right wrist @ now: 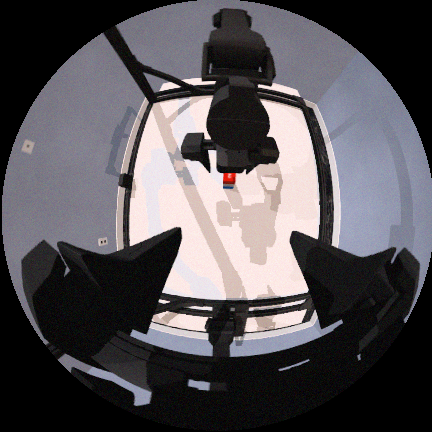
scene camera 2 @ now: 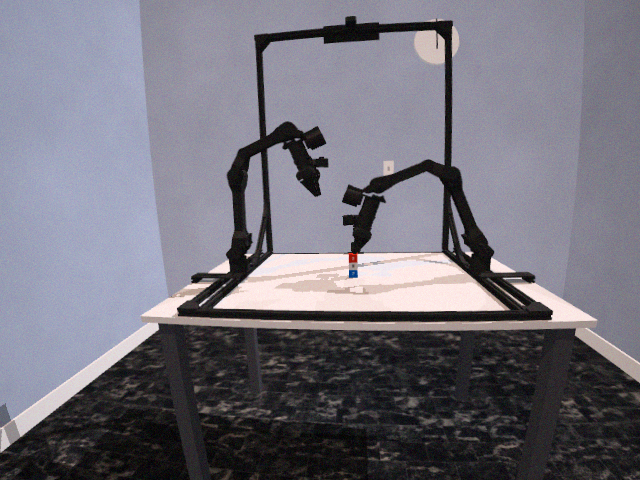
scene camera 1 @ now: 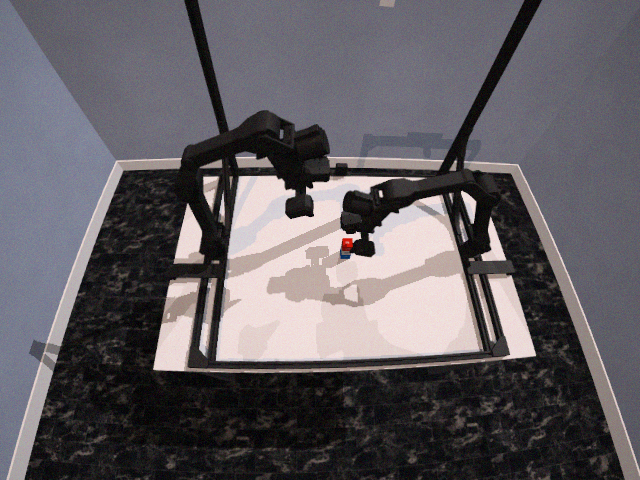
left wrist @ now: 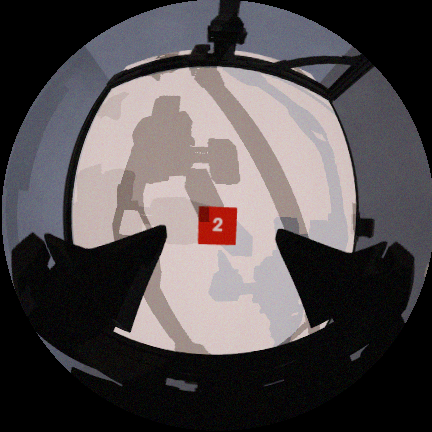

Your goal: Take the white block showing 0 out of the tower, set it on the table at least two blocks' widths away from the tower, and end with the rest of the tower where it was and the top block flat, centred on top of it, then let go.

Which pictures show my left gripper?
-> The right wrist view, scene camera 2, scene camera 1 and the left wrist view: all of them.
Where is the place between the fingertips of my left gripper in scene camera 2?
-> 354,251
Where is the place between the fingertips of my left gripper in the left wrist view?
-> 222,232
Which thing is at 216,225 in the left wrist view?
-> A red block showing 2.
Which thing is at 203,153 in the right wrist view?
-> My left gripper.
